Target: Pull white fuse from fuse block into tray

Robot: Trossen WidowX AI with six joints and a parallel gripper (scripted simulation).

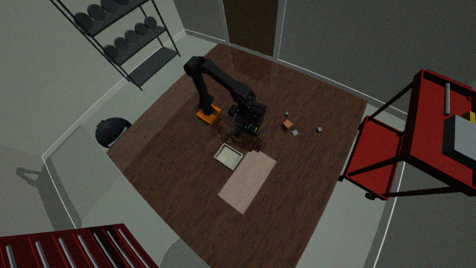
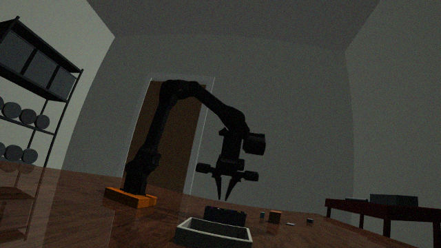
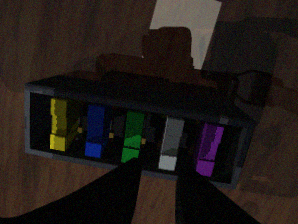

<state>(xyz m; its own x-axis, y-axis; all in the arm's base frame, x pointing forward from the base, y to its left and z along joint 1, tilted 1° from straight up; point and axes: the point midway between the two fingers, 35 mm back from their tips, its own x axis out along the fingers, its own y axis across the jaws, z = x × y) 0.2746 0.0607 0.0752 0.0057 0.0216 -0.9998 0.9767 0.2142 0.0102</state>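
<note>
My gripper tip is 40 mm above the white fuse. Round my gripper tip: orange cube 180 mm ahead, 160 mm to the left, 50 mm below; white-rimmed tray 200 mm to the right, 60 mm below, 40 mm ahead; yellow fuse 60 mm ahead, 40 mm below, 10 mm to the left.
</note>
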